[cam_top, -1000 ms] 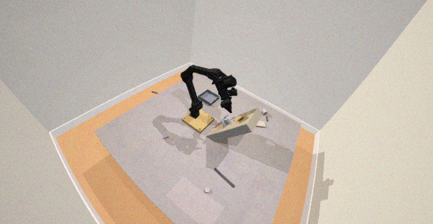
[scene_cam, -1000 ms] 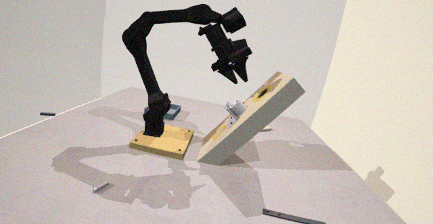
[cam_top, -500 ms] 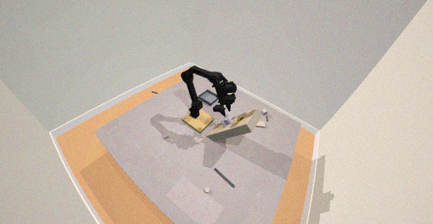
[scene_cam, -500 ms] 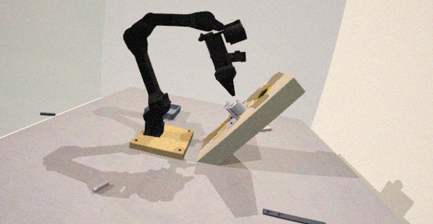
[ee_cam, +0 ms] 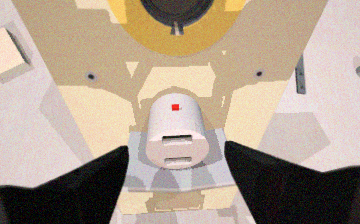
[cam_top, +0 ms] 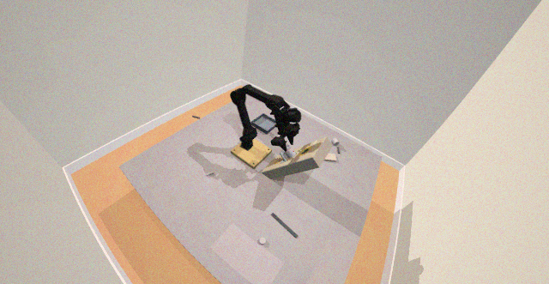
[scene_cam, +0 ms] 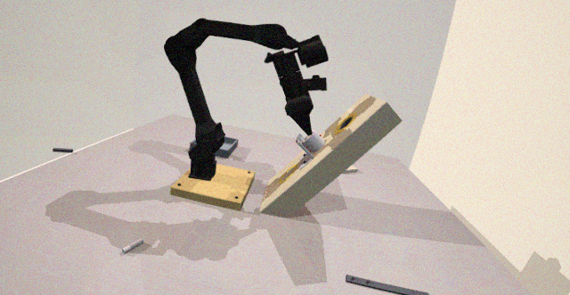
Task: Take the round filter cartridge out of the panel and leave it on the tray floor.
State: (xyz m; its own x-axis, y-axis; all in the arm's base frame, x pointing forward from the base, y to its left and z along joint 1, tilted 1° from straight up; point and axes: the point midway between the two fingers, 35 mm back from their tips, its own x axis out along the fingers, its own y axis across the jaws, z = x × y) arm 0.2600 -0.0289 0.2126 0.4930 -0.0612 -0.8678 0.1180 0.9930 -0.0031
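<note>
The filter cartridge is 10 mm ahead of my gripper tip and 20 mm below it. From my gripper tip the other things lie so: tray: 300 mm behind, 320 mm to the left, 200 mm below; service panel: 50 mm ahead, 10 mm to the right, 40 mm below.
</note>
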